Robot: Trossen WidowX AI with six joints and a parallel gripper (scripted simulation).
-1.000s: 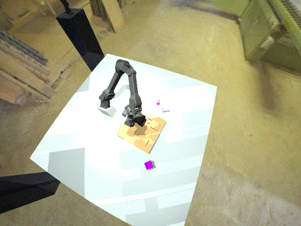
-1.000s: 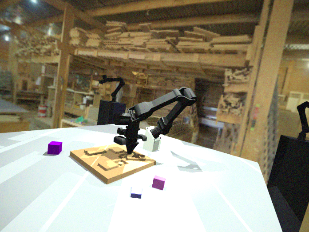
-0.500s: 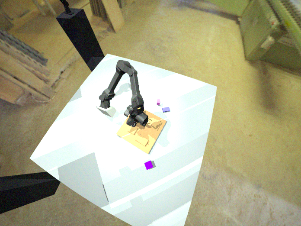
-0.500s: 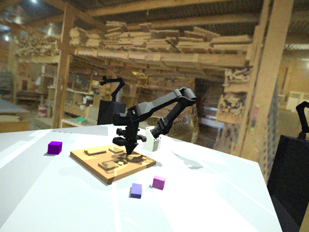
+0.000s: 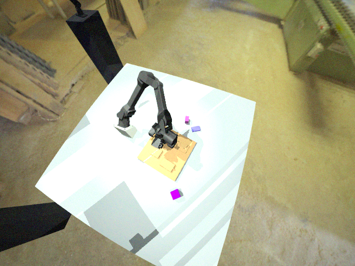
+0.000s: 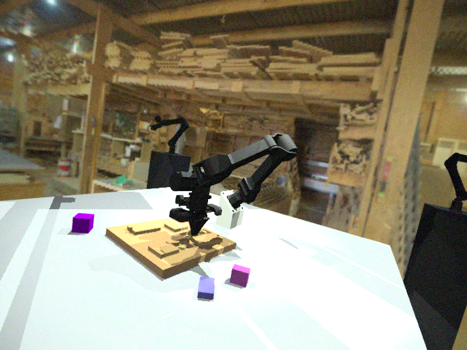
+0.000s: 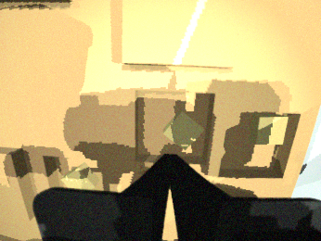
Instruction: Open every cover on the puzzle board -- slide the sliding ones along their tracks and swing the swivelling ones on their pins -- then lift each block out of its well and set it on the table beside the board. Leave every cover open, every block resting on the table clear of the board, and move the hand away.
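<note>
The tan puzzle board is 5 cm to the right of my gripper tip and 5 cm ahead of it. From my gripper tip the other things lie so: pink block: 22 cm to the left, 10 cm ahead; then purple block: 29 cm to the right, 19 cm ahead; then lavender block: 18 cm ahead, 17 cm to the left, 2 cm below.
</note>
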